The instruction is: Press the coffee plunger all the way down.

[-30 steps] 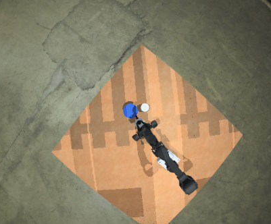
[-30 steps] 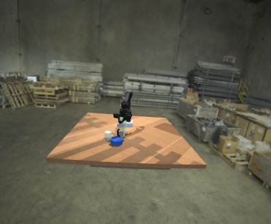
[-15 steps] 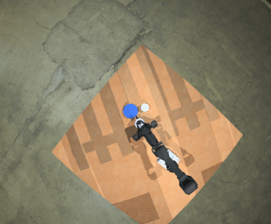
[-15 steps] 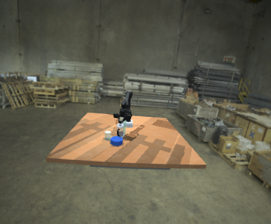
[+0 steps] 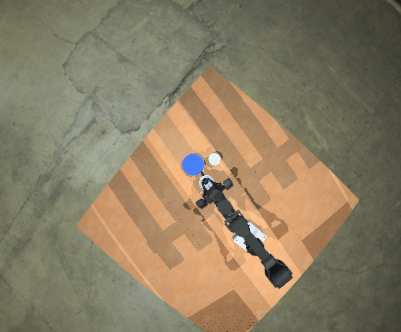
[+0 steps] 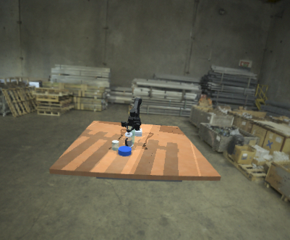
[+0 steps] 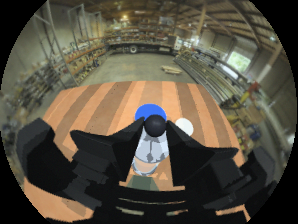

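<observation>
Now: the coffee press 90 mm below my gripper tip and 20 mm behind it.
</observation>
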